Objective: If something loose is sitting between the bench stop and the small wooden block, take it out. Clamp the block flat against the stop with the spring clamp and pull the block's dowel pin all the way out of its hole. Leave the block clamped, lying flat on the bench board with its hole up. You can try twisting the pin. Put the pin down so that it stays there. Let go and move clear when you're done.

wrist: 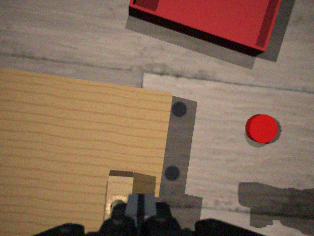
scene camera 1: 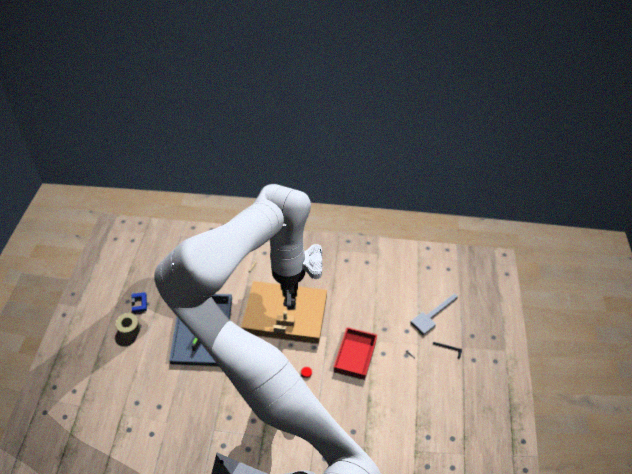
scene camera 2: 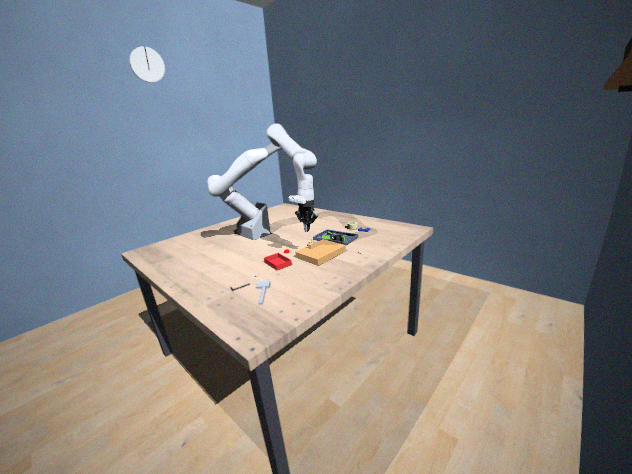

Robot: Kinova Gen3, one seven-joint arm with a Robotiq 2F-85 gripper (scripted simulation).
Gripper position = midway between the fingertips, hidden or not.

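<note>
There's a bench board here, and I can see the board (scene camera 1: 265, 301), again as the board (wrist: 69, 133), and once more as the board (scene camera 2: 325, 250). I'm also seeing a red tray (scene camera 1: 355, 353) and a red disc (wrist: 260, 128), plus my gripper (wrist: 141, 212).
</note>
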